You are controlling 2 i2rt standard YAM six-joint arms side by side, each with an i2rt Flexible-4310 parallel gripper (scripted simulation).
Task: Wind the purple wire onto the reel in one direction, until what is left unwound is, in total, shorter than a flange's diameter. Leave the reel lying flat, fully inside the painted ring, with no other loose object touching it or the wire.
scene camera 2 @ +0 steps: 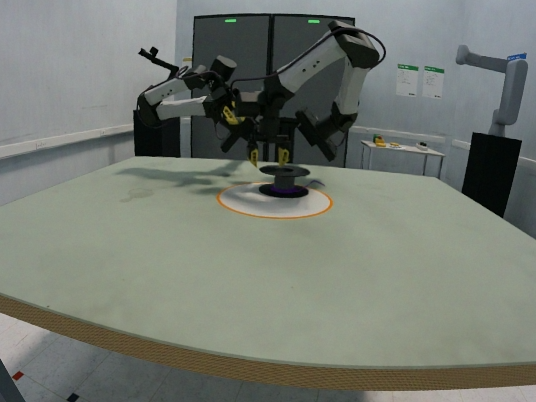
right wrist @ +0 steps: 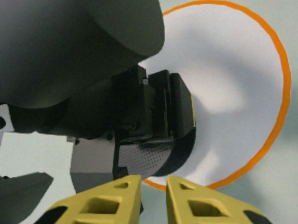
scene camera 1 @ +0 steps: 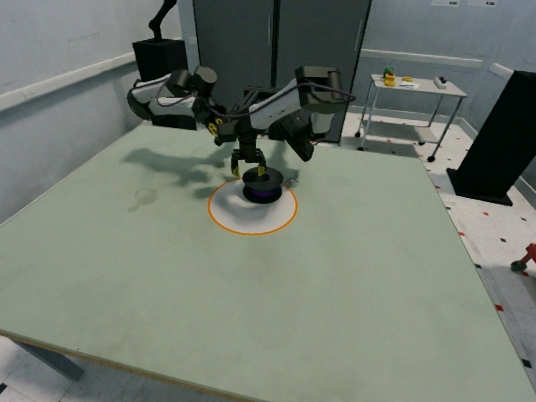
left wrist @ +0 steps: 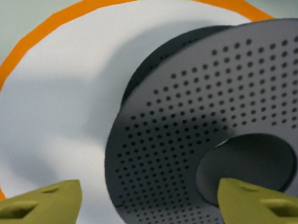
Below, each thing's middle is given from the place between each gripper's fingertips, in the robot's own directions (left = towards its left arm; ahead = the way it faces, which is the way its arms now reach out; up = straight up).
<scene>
Now: left hand (scene camera 1: 248, 176) 5 cm to the right of the black reel (scene camera 1: 272, 179), 5 cm above it and 2 cm past it.
Right now the black reel is 18 cm below my right hand and 15 cm to the left of it.
</scene>
